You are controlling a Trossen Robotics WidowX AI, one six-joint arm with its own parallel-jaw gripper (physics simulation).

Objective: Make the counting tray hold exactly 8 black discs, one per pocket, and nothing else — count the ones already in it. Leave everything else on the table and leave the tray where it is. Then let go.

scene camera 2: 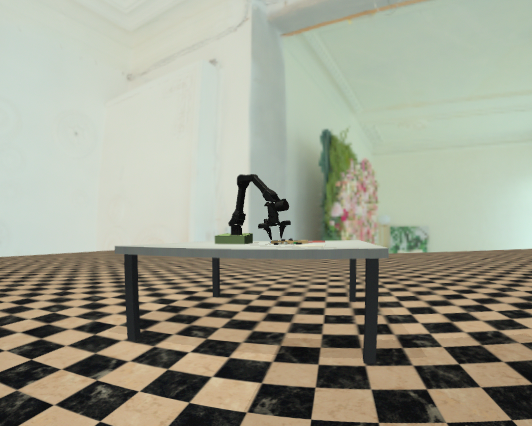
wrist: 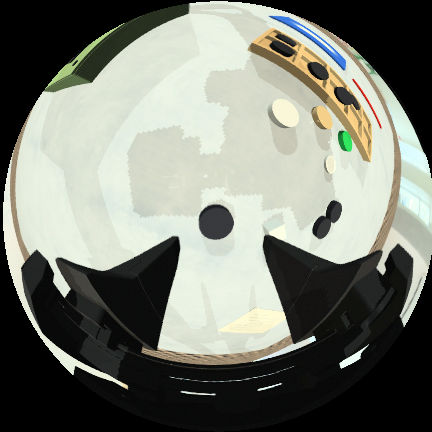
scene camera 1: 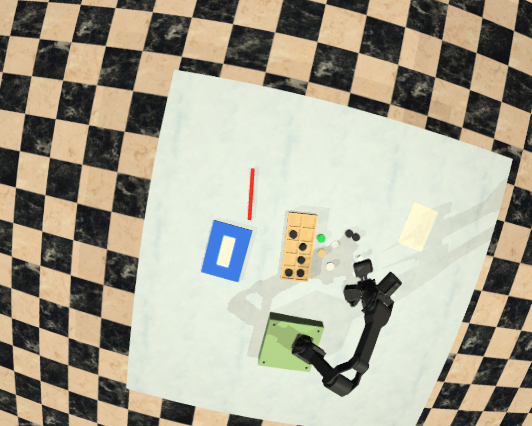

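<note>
The tan two-row counting tray (scene camera 1: 294,219) (wrist: 302,55) holds several black discs, one each in separate pockets; other pockets are empty. Both pockets at the end nearest the green base hold discs. Two loose black discs (scene camera 1: 349,233) (scene camera 1: 356,237) (wrist: 334,211) (wrist: 321,227) lie together right of the tray in scene view 1. Another loose black disc (wrist: 216,222) lies on the table just ahead of the fingertips in the wrist view; the arm hides it in scene view 1. My gripper (scene camera 1: 358,281) (scene camera 2: 276,239) (wrist: 221,241) is open and empty, pointing down low above the table.
A green disc (scene camera 1: 321,238) (wrist: 345,141), a tan disc (scene camera 1: 321,253) (wrist: 322,117) and cream discs (scene camera 1: 330,266) (wrist: 284,113) (wrist: 330,164) lie beside the tray. A pale block (wrist: 275,229) is near the right fingertip. A note (scene camera 1: 418,226), blue panel (scene camera 1: 212,250) and red stick (scene camera 1: 251,194) lie farther out.
</note>
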